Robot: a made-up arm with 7 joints.
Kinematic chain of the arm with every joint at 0, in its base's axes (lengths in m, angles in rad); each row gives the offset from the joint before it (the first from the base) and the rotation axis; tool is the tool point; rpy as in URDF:
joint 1: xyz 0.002 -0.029 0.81 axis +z
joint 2: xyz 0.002 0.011 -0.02 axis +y
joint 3: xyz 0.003 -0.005 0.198 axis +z
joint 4: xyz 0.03 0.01 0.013 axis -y
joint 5: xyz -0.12 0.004 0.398 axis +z
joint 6: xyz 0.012 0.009 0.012 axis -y
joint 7: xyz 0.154 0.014 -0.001 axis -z
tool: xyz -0.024 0.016 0.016 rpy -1.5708 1.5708 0
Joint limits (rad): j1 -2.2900..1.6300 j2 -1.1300..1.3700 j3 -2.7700..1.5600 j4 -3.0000..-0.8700 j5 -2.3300..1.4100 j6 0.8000..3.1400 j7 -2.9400..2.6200
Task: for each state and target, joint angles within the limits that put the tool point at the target. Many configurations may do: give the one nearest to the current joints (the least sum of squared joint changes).
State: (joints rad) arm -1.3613 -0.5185 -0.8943 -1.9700 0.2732 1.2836 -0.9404
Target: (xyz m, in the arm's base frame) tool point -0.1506 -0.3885 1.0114
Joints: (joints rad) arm -1.3554 -0.9356 -0.6768 -2.3575 0.2457 0.8920 -0.9217
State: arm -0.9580 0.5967 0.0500 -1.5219 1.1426 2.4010 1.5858
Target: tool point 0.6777 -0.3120 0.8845
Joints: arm -0.5665 0.6547 0.3272 -1.3953 1.0479 2.2227 1.6025
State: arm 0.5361 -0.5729 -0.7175 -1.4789 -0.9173 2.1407 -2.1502
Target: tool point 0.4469 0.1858 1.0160
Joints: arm 0.7782 -0.4506 -0.4915 -2.2830 -1.1007 2.2616 -2.0724
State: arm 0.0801 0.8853 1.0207 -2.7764 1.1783 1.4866 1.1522
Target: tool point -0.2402 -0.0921 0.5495
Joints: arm 0.9126 0.7437 0.9107 -3.0000 0.1366 0.8000 1.0086
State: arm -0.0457 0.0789 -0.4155 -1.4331 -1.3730 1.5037 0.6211
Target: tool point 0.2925 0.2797 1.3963
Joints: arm 0.4981 -0.0661 0.1813 -0.9921 -1.2623 1.6661 0.7300
